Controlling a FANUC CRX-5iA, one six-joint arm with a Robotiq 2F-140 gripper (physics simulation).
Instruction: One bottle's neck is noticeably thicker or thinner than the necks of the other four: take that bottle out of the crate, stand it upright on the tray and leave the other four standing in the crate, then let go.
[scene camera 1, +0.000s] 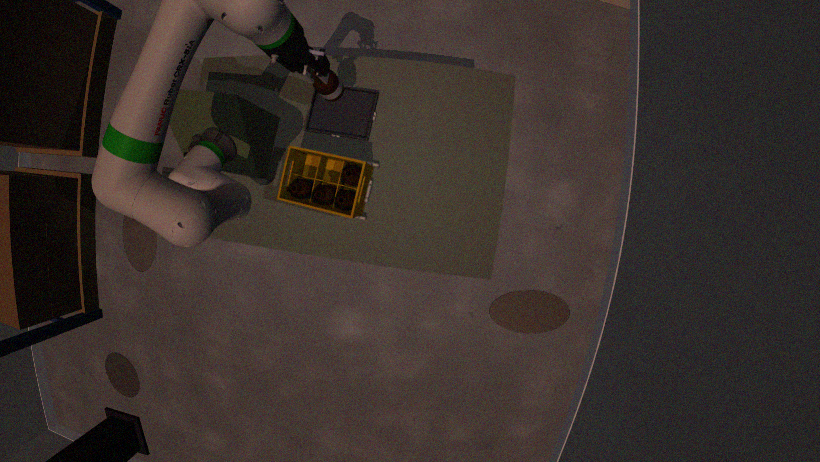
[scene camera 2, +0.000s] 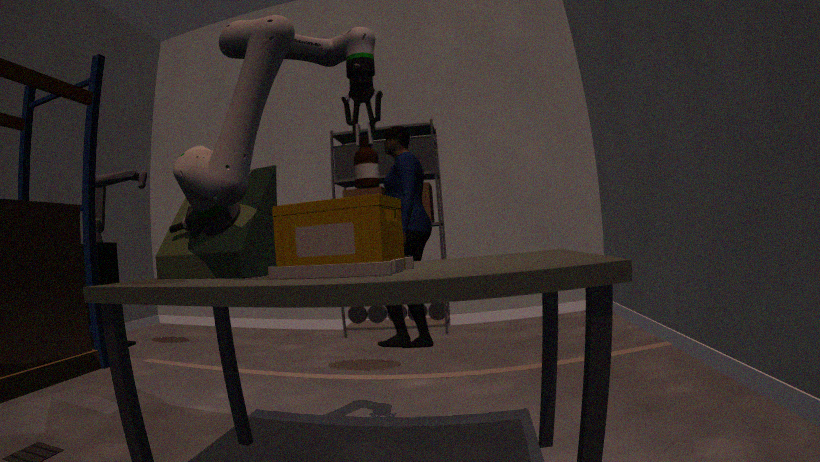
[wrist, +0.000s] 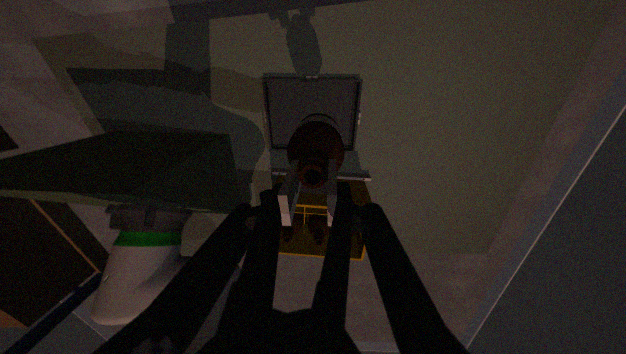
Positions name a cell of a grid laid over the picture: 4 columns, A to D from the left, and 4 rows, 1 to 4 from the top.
Observation:
In view: my gripper (scene camera 2: B2) and a bottle (wrist: C2).
My gripper also shows in scene camera 1 (scene camera 1: B1) and in the wrist view (wrist: C2).

